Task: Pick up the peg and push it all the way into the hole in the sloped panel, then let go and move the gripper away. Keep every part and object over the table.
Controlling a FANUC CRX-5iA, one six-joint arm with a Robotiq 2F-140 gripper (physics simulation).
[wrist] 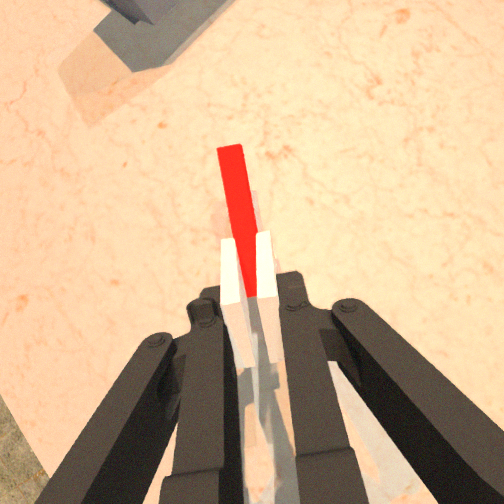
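In the wrist view my gripper [248, 240] is shut on the red peg [238, 210]. The peg is a long thin red bar. Its lower end sits between the two white finger pads and its free end points away from me toward the top of the view. It hangs above the pink table top and casts a faint shadow below. A grey block-shaped structure [150, 35], likely the base of the sloped panel, sits at the top left, well apart from the peg tip. No hole shows in this view.
The table's edge runs across the bottom left corner, with darker floor [15, 460] beyond it. The grey structure casts a shadow [95, 85] toward the lower left.
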